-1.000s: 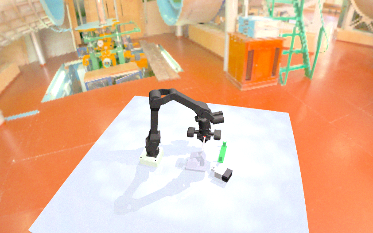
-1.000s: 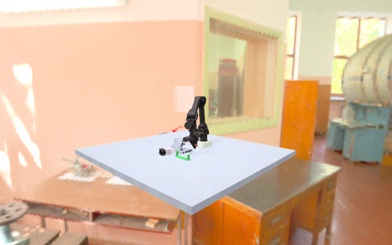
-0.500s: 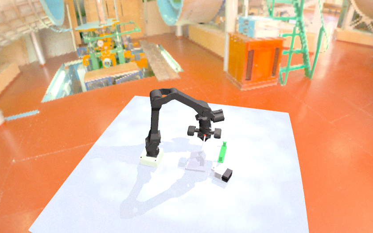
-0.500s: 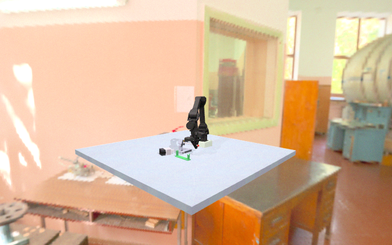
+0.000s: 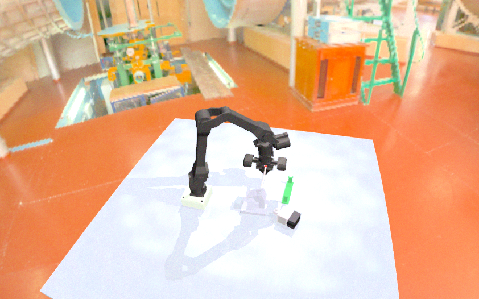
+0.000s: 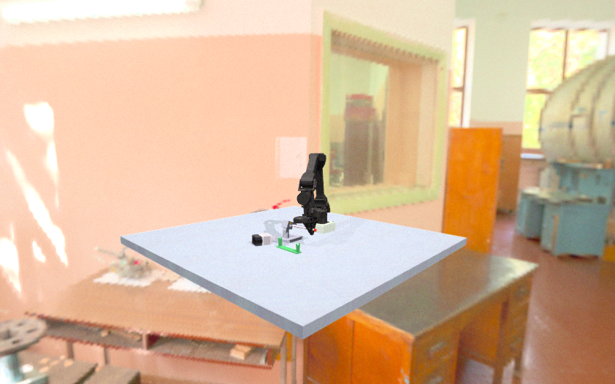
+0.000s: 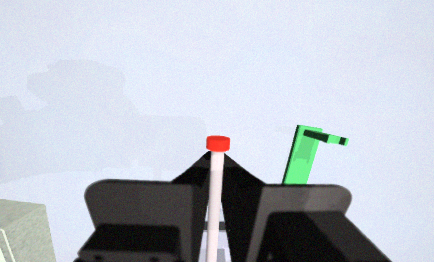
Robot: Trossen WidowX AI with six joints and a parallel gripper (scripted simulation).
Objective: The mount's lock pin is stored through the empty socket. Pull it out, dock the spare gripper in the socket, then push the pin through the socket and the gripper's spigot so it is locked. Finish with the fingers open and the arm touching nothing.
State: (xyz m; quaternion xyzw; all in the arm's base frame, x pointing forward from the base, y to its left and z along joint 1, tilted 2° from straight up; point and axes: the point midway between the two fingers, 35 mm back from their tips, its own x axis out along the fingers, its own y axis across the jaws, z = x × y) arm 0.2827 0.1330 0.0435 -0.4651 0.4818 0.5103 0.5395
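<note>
My gripper tip is 110 mm short of the green cradle, 50 mm to the left of it and 30 mm above it. Round my gripper tip: spare gripper (210 mm to the right, 110 mm ahead, 40 mm below); mount (160 mm to the right, 20 mm behind, 10 mm below).
</note>
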